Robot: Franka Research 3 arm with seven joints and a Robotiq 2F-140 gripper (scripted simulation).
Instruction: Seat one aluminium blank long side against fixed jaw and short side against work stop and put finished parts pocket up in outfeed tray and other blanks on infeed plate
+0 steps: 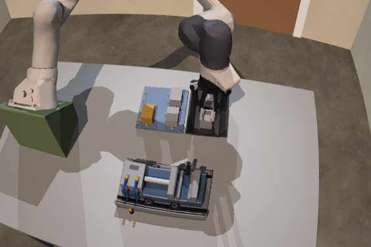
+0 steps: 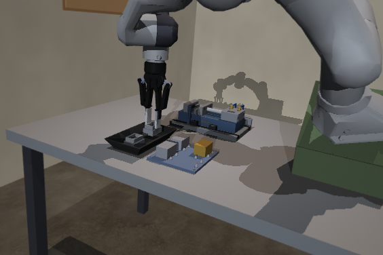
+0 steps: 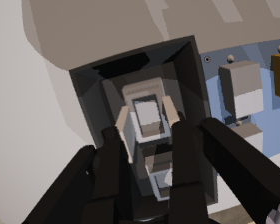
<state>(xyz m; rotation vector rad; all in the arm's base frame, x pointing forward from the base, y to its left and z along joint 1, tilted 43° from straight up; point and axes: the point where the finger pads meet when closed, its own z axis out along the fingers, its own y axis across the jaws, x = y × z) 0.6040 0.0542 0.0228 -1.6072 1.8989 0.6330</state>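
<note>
My gripper is now 12 cm past the aluminium blank, 2 cm to the right of it and 6 cm above it. Round my hand: brass blank: 21 cm behind, 3 cm to the left, 6 cm below; then blue vise: 14 cm behind, 26 cm to the right, 5 cm below.
</note>
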